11 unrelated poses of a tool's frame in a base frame.
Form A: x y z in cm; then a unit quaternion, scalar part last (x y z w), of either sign.
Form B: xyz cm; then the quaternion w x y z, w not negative. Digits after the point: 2 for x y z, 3 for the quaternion.
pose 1, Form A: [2.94, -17.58, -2.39, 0.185, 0.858, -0.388, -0.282]
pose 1, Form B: [2.94, -17.58, -2.39, 0.282, -0.185, -0.858, 0.388]
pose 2, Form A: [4.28, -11.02, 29.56, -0.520, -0.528, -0.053, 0.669]
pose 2, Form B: [4.28, -11.02, 29.56, 0.669, -0.520, -0.528, -0.053]
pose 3, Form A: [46.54, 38.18, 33.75, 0.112, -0.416, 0.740, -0.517]
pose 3, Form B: [46.54, 38.18, 33.75, 0.517, -0.112, 0.416, -0.740]
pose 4, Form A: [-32.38, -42.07, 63.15, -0.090, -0.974, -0.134, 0.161]
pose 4, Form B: [-32.38, -42.07, 63.15, 0.161, -0.090, -0.974, -0.134]
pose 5, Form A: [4.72, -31.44, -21.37, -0.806, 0.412, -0.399, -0.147]
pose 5, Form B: [4.72, -31.44, -21.37, 0.147, 0.806, -0.412, 0.399]
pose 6, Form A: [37.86, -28.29, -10.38, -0.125, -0.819, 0.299, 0.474]
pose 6, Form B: [37.86, -28.29, -10.38, 0.474, -0.125, -0.819, 0.299]
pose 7, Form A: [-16.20, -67.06, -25.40, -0.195, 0.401, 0.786, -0.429]
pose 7, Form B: [-16.20, -67.06, -25.40, 0.429, 0.195, -0.401, -0.786]
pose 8, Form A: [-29.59, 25.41, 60.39, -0.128, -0.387, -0.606, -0.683]
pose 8, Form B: [-29.59, 25.41, 60.39, 0.683, 0.128, 0.387, 0.606]
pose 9, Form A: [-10.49, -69.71, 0.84, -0.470, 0.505, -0.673, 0.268]
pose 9, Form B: [-10.49, -69.71, 0.84, 0.268, -0.470, 0.505, -0.673]
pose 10, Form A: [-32.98, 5.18, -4.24, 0.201, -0.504, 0.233, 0.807]
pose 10, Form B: [-32.98, 5.18, -4.24, 0.807, 0.201, -0.504, 0.233]
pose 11, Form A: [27.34, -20.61, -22.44, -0.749, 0.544, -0.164, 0.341]
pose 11, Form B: [27.34, -20.61, -22.44, 0.341, -0.749, 0.544, -0.164]
